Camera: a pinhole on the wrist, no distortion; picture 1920 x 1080 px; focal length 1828.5 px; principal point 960.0 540.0 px. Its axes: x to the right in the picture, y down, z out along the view. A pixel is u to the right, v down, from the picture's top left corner.
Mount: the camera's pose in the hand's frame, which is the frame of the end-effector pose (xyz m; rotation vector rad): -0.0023 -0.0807 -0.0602 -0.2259 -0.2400 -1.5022
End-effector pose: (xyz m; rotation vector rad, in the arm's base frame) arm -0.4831 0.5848 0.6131 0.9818 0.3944 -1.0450
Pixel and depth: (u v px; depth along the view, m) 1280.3 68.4 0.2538
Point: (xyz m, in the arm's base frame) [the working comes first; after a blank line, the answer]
In the camera's frame: 0.0445 -0.0655 0.2538

-0.5930 0.4528 0.7405
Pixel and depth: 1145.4 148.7 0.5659
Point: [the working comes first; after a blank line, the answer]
In the camera's frame: 0.0574 -0.1211 0.5659

-0.6050 0.2463 0.9811
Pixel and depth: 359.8 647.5 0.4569
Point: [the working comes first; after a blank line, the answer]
In the camera's frame: -0.1500 0.0269 0.4569

-0.3617 0.3342 0.8819
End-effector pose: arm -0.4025 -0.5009 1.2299 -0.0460 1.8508 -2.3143
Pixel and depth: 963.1 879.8 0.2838
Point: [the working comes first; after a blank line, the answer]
In the camera's frame: 0.0005 0.0527 0.2838

-0.4182 -0.7129 1.2685
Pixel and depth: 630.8 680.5 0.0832
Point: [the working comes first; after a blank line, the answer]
In the camera's frame: -0.0150 0.0064 0.0832

-0.4073 -0.5068 1.2734
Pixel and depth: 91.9 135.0 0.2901
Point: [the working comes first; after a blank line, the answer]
In the camera's frame: -0.1377 -0.0643 0.2901

-0.2855 -0.6865 1.1480
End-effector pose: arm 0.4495 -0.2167 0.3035 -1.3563 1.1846 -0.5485
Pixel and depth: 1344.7 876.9 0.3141
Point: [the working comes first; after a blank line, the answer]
In the camera's frame: 0.0661 0.0579 0.3141

0.7112 -0.1577 0.2798
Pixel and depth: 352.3 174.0 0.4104
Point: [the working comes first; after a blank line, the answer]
In the camera's frame: -0.1364 -0.0821 0.4104

0.6154 0.0342 0.1253
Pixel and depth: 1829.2 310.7 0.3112
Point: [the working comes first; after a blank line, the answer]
In the camera's frame: 0.1479 -0.0390 0.3112

0.7220 -0.0857 0.3837
